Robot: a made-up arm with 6 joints.
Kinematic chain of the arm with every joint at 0, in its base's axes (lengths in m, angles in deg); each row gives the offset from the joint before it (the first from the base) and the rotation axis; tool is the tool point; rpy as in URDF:
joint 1: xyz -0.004 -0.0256 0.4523 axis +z
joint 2: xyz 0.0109 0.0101 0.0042 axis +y
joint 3: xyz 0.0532 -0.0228 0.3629 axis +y
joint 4: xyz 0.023 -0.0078 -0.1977 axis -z
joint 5: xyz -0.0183 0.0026 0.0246 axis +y
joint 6: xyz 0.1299 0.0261 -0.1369 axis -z
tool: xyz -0.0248 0.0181 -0.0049 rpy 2 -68.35 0.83
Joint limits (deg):
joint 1: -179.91..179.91
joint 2: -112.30..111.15
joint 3: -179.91..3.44
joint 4: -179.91..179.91
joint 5: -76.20..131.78
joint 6: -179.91..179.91
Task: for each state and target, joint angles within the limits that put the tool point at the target. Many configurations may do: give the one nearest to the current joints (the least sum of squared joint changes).
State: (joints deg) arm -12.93 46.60 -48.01 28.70 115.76 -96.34
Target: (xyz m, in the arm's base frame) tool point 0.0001 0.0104 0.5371
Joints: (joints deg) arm -1.71 20.11 -12.02 18.45 100.20 -105.47
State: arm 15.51 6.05 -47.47 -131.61 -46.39 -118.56
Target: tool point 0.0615 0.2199 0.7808
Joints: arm 39.57 -6.30 -74.42 -102.46 -43.82 -121.07
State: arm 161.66 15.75 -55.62 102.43 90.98 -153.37
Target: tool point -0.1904 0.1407 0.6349
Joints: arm 125.44 -22.41 -33.11 99.00 62.19 -151.35
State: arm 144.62 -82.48 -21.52 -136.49 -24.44 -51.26
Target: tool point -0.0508 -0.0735 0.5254
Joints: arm 110.71 -64.81 -7.95 -121.81 -10.44 -56.31
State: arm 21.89 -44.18 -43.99 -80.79 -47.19 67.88
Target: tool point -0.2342 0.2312 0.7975
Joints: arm -20.03 -73.14 -77.75 -56.47 -46.23 74.31
